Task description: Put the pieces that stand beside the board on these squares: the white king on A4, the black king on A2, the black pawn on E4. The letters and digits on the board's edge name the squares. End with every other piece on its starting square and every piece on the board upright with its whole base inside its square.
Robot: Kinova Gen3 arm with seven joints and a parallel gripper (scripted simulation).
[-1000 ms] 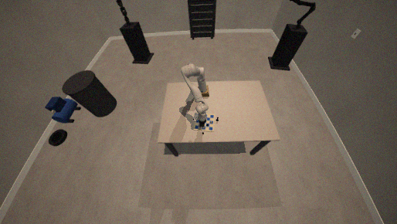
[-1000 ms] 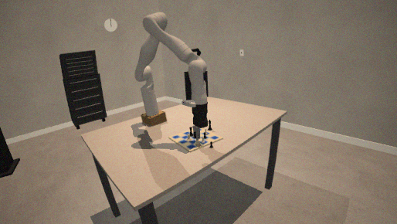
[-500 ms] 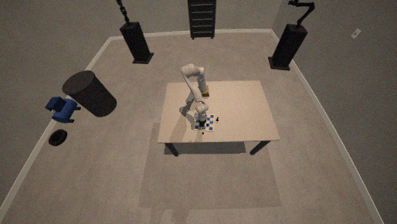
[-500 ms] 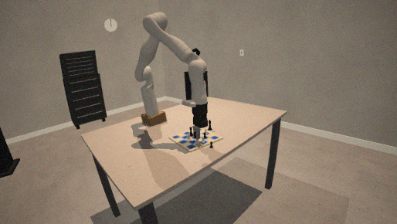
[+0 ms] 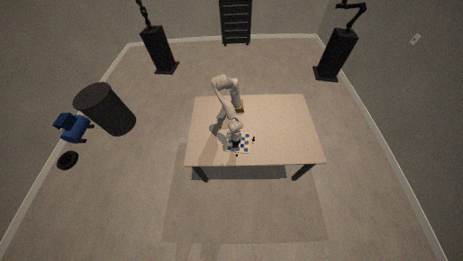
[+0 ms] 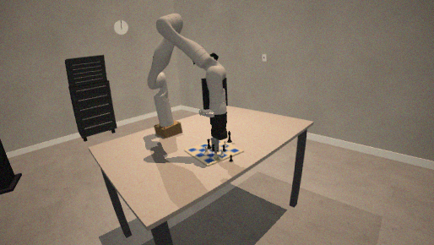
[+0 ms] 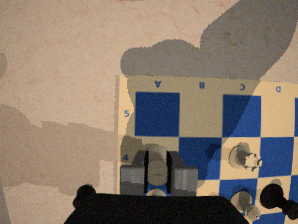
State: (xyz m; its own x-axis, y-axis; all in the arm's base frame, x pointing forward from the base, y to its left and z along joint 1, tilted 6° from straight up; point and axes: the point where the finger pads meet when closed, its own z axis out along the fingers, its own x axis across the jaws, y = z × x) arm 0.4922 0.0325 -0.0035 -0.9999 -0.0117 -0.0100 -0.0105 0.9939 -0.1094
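My gripper is now 10 mm above the white king. Round my hand: blue-and-cream chessboard (80 mm behind, 50 mm below, 40 mm to the left); black king (180 mm to the left, 120 mm behind, 30 mm below).
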